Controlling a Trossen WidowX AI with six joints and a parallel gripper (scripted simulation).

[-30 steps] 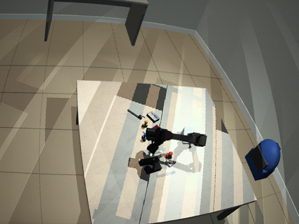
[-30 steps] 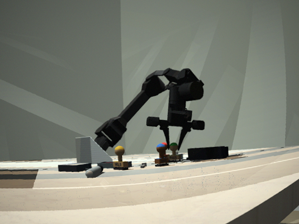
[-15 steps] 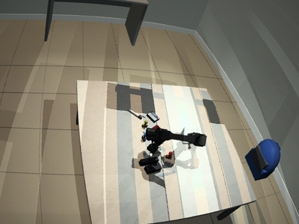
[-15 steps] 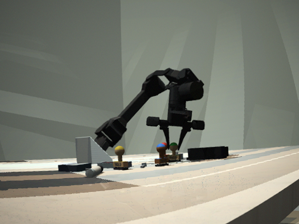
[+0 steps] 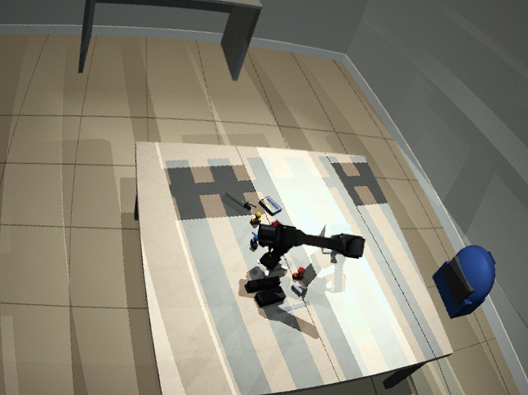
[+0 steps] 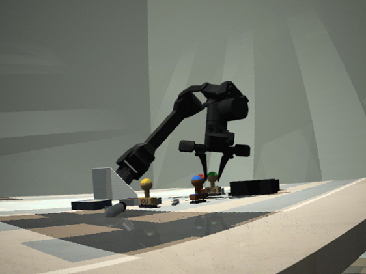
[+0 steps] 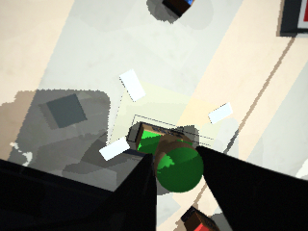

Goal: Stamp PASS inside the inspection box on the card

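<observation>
The cream paper card is 50 mm below my gripper tip, 10 mm to the right of it and 10 mm behind it. Also, from my gripper tip: green-knobbed stamp: 20 mm below; black box: 90 mm to the left, 70 mm ahead, 30 mm below; red-knobbed stamp: 100 mm behind, 70 mm to the left, 30 mm below.
</observation>
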